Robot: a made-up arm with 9 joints. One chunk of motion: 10 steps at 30 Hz.
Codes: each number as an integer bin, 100 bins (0 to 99) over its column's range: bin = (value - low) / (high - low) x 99, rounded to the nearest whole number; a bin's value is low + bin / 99 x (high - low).
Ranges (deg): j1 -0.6..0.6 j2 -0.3..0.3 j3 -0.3..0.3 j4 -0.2..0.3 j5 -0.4..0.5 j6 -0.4..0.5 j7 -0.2..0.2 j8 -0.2..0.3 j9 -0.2..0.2
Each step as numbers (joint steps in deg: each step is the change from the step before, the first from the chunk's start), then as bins.
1 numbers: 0.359 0.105 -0.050 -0.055 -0.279 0.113 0.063 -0.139 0.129
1 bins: 79 67 41 29 13 56 65 12 81
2 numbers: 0.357 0.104 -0.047 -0.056 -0.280 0.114 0.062 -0.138 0.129
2 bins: 79 67 42 29 13 57 65 12 81
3 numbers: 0.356 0.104 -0.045 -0.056 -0.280 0.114 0.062 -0.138 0.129
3 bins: 79 67 42 29 13 57 65 12 81
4 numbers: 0.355 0.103 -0.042 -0.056 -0.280 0.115 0.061 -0.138 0.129
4 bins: 79 66 43 29 13 57 65 12 81
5 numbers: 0.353 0.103 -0.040 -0.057 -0.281 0.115 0.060 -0.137 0.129
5 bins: 79 66 43 28 13 57 64 12 81
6 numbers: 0.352 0.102 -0.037 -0.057 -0.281 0.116 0.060 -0.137 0.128
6 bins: 79 66 43 28 13 57 64 12 81
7 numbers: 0.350 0.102 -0.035 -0.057 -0.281 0.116 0.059 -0.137 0.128
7 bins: 78 66 44 28 13 57 64 12 81
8 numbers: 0.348 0.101 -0.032 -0.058 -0.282 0.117 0.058 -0.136 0.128
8 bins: 78 66 44 28 13 57 64 13 81
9 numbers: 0.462 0.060 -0.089 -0.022 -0.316 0.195 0.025 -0.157 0.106
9 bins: 88 59 35 35 9 65 56 9 76
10 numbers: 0.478 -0.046 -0.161 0.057 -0.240 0.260 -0.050 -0.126 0.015
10 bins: 89 42 23 51 18 73 37 15 53
